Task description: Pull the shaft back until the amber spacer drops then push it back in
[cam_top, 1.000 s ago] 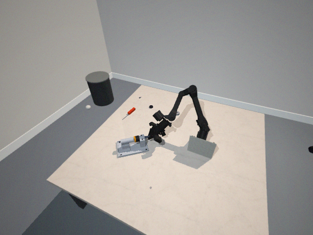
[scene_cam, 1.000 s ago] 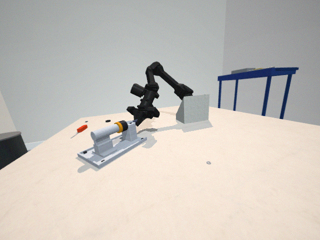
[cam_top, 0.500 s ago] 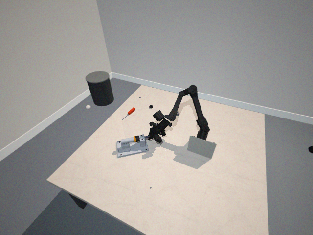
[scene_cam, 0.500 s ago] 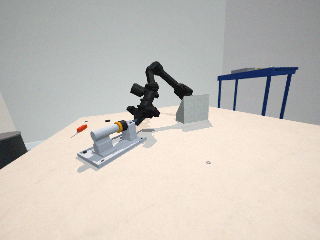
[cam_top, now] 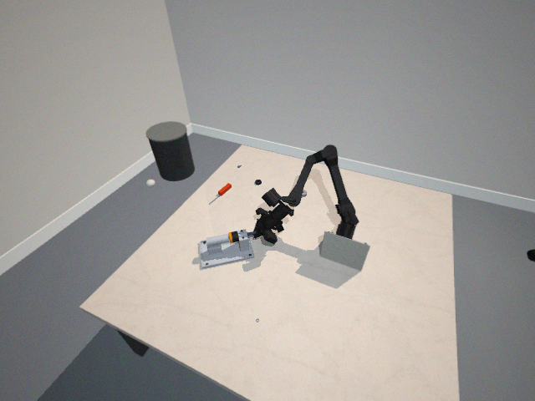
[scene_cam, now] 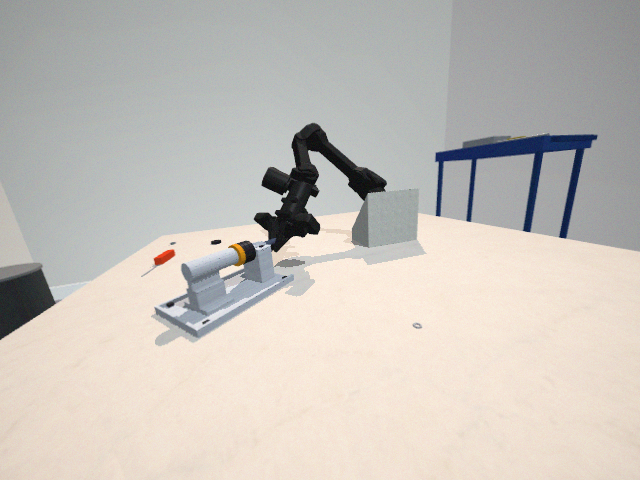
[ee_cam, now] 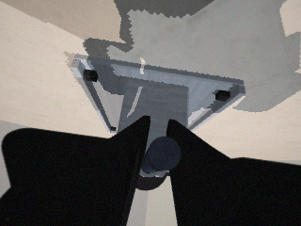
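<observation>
Right now my gripper tip is 3 cm short of the thin dark shaft, 3 cm to the right of it and 2 cm below it. From my gripper tip the other things lie so: black spacer (6 cm ahead, 5 cm to the left, 2 cm above); red-handled screwdriver (33 cm ahead, 23 cm to the right, 5 cm below); amber spacer (8 cm ahead, 6 cm to the left, 2 cm above).
</observation>
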